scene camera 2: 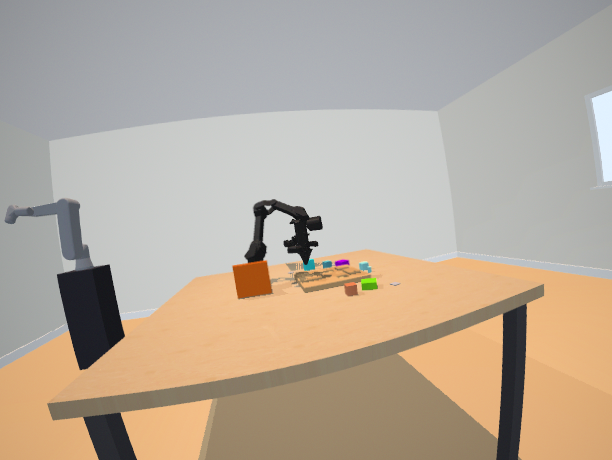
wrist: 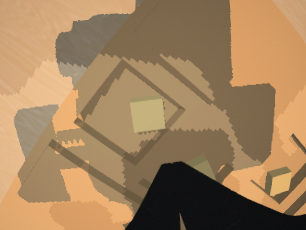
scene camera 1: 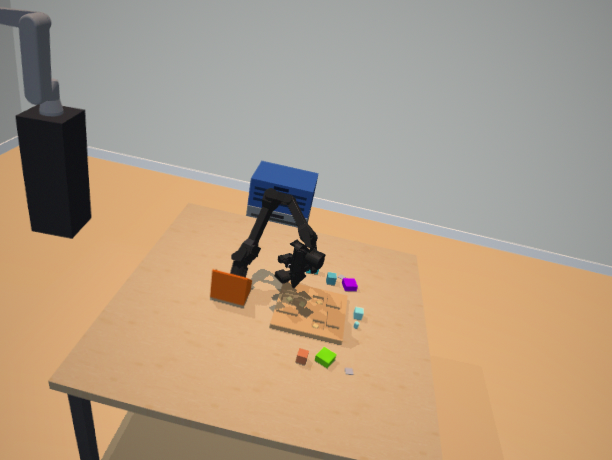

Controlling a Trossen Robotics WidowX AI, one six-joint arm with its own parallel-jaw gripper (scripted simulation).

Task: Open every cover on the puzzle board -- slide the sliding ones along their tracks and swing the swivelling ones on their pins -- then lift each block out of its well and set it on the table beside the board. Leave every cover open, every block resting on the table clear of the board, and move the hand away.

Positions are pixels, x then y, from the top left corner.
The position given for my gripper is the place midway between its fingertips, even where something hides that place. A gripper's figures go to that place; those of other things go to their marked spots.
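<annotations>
My gripper (wrist: 172, 172): 10 cm from the lens. Wooden puzzle board (wrist: 244, 132): 18 cm from the lens.
</annotations>
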